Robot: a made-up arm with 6 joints. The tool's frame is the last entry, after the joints.
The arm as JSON. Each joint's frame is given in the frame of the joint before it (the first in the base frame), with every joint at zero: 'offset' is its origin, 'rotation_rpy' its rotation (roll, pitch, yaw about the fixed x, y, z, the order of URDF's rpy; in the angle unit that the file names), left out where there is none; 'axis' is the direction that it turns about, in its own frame. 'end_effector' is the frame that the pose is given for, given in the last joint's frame.
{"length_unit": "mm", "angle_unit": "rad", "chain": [
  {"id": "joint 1", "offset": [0.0, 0.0, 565.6], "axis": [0.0, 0.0, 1.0]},
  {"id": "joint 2", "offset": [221.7, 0.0, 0.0], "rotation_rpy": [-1.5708, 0.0, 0.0], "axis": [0.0, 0.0, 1.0]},
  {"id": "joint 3", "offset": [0.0, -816.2, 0.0], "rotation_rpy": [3.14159, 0.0, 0.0], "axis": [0.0, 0.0, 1.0]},
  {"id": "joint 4", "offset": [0.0, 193.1, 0.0], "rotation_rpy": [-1.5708, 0.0, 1.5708], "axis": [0.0, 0.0, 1.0]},
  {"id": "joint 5", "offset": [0.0, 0.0, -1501.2], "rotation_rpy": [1.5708, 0.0, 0.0], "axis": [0.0, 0.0, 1.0]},
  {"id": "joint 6", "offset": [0.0, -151.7, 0.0], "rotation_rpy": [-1.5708, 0.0, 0.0], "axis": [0.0, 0.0, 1.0]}
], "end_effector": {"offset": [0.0, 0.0, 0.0], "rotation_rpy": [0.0, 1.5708, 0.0]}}
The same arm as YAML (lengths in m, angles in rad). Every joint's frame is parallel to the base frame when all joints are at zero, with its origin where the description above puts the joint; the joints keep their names.
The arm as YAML. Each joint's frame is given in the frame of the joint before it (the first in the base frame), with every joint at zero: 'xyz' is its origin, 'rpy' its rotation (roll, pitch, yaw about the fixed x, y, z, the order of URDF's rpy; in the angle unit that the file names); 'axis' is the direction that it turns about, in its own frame. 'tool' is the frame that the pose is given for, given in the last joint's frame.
units:
  length: m
  angle: rad
joints:
  - name: joint 1
    type: revolute
    origin:
      xyz: [0.0, 0.0, 0.5656]
      rpy: [0.0, 0.0, 0.0]
    axis: "+z"
  - name: joint 2
    type: revolute
    origin:
      xyz: [0.2217, 0.0, 0.0]
      rpy: [0.0, 0.0, 0.0]
    axis: "+y"
  - name: joint 3
    type: revolute
    origin:
      xyz: [0.0, 0.0, 0.8162]
      rpy: [0.0, 0.0, 0.0]
    axis: "-y"
  - name: joint 4
    type: revolute
    origin:
      xyz: [0.0, 0.0, 0.1931]
      rpy: [0.0, 0.0, 0.0]
    axis: "-x"
  - name: joint 5
    type: revolute
    origin:
      xyz: [1.5012, 0.0, 0.0]
      rpy: [0.0, 0.0, 0.0]
    axis: "-y"
  - name: joint 6
    type: revolute
    origin:
      xyz: [0.1517, 0.0, 0.0]
      rpy: [0.0, 0.0, 0.0]
    axis: "-x"
tool:
  origin:
    xyz: [0.0, 0.0, 0.0]
    rpy: [0.0, 0.0, 0.0]

